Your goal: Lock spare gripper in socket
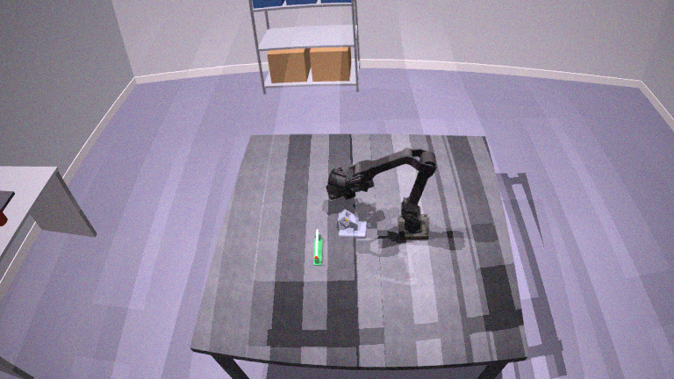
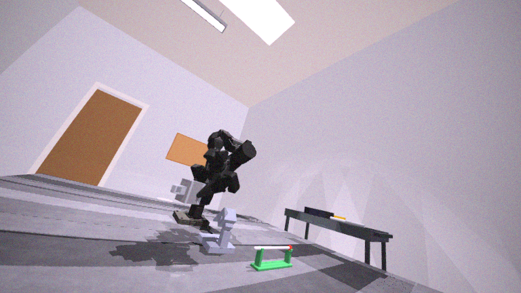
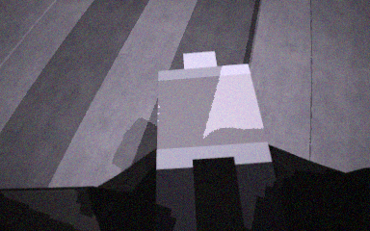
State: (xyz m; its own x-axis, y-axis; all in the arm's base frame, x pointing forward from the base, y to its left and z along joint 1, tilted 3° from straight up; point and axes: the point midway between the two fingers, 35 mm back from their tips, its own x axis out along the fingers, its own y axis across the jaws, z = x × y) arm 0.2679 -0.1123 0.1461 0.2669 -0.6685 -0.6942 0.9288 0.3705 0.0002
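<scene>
Now: the mount 10 mm behind my gripper tip, 130 mm to the left of it and 80 mm below it. Also, from my gripper tip: green cradle 110 mm ahead, 250 mm to the left, 110 mm below; then spare gripper 10 mm above.
</scene>
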